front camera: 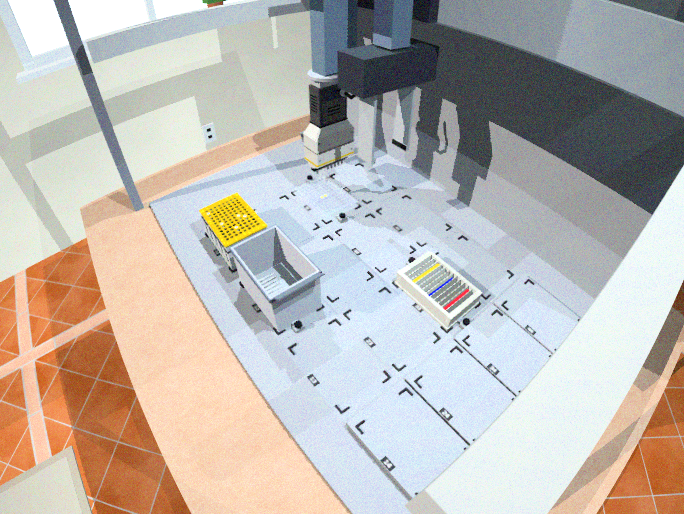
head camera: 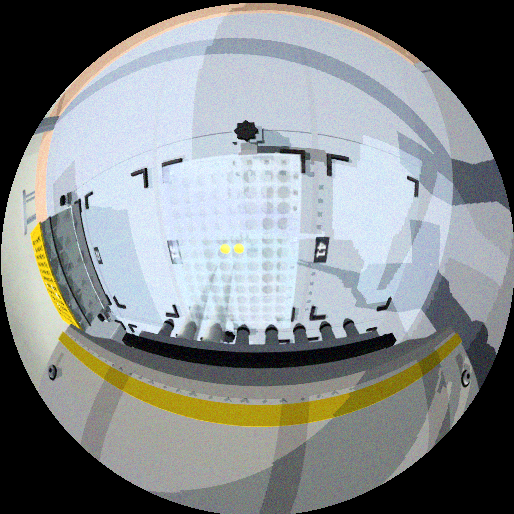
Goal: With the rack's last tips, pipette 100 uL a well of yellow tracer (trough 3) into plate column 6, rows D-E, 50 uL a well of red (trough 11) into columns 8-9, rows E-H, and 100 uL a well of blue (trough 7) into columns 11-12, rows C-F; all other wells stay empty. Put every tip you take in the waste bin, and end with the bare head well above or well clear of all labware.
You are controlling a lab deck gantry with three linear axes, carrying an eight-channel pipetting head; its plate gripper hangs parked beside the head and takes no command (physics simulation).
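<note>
The pipetting head (front camera: pixel 329 144) (head camera: pixel 260 370) is over the back of the clear plate (front camera: pixel 332 203). In the head view two pale tips (head camera: pixel 187 328) (head camera: pixel 215 331) sit on the second and third nozzles from the left and reach toward the plate; no colour shows in them. Two neighbouring wells (head camera: pixel 225 248) (head camera: pixel 239 248) are yellow. My plate gripper (front camera: pixel 382 155) hangs beside the head, its arms wide apart and empty. The yellow tip rack (front camera: pixel 232 219) (head camera: pixel 46 270) holds several tips. The grey waste bin (front camera: pixel 298 306) stands beside it. The trough tray (front camera: pixel 423 302) shows yellow (front camera: pixel 426 273), blue (front camera: pixel 441 286) and red (front camera: pixel 456 299) strips.
Black locating knobs (front camera: pixel 342 216) (head camera: pixel 246 130) stand on the deck, one close to the plate. More knobs stand by the bin (front camera: pixel 298 324) and the trough tray (front camera: pixel 466 321). A grey post (front camera: pixel 107 118) rises at the deck's left corner.
</note>
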